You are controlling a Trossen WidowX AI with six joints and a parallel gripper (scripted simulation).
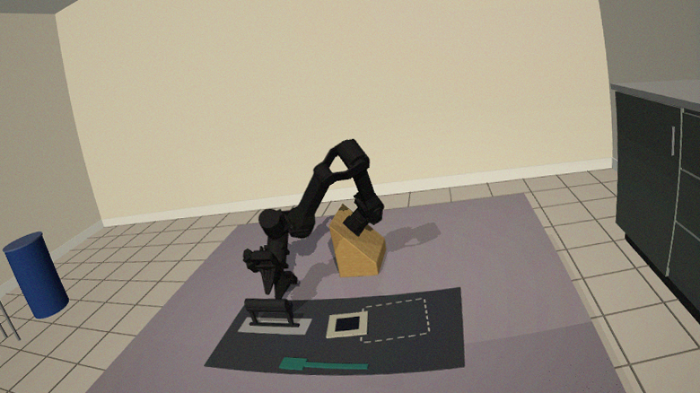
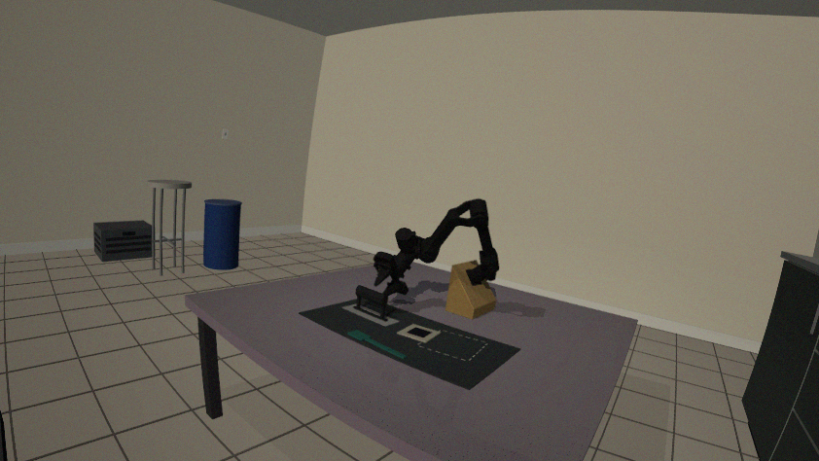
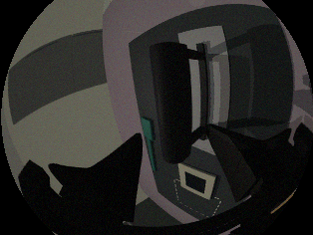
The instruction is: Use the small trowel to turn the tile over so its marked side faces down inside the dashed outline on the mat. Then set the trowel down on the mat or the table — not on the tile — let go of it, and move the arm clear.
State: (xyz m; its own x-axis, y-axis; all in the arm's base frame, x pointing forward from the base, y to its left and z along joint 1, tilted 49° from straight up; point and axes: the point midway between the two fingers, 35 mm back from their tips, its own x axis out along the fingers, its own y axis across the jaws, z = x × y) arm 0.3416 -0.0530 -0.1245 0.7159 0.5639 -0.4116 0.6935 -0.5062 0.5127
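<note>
The trowel is 1 cm ahead of my gripper tip and 5 cm below it. Round my gripper tip: green flat marking: 17 cm ahead, 16 cm to the left, 8 cm below; then dark mat: 3 cm ahead, 17 cm to the left, 11 cm below; then tile: 19 cm to the left, 8 cm below.
</note>
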